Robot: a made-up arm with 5 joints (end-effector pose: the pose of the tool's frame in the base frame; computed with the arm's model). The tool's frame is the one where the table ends.
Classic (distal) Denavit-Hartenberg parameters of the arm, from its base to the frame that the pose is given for. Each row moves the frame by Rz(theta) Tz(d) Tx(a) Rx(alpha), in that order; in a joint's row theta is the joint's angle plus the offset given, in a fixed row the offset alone. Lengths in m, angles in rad.
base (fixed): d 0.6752, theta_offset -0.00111, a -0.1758, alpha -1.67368
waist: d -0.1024, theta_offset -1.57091, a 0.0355, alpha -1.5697
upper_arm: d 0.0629, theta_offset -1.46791, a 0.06, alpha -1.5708
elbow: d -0.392, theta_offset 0, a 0.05, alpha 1.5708
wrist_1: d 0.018, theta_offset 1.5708, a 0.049, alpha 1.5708
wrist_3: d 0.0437, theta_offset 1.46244, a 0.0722, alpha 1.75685
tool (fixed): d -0.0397, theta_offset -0.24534, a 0, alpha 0
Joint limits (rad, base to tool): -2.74..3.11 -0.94..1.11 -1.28..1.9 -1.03..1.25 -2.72..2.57
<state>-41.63 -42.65 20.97 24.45 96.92</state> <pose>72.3 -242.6 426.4 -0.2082 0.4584 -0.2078 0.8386</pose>
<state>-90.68 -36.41 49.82 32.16 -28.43</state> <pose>149.2 -101.8 769.5 -0.0521 -0.6621 0.3431 0.6642</pose>
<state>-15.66 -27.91 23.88 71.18 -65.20</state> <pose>40.3 -183.6 468.3 0.5156 -0.4482 -0.0808 0.7258</pose>
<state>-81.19 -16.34 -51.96 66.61 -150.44</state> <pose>94.8 -95.1 659.1 -0.1758 0.6161 0.3628 0.6767</pose>
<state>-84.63 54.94 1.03 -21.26 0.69</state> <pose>-148.8 337.0 793.6 0.3584 -0.5922 0.2332 0.6830</pose>
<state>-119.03 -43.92 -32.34 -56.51 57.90</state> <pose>93.6 -281.9 990.4 0.2900 -0.3932 -0.7345 0.4709</pose>
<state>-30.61 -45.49 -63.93 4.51 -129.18</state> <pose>64.7 -199.6 567.2 0.4425 0.8932 -0.0326 0.0727</pose>
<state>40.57 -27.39 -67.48 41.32 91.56</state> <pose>-291.3 -171.6 318.4 0.2709 0.5741 -0.5377 0.5548</pose>
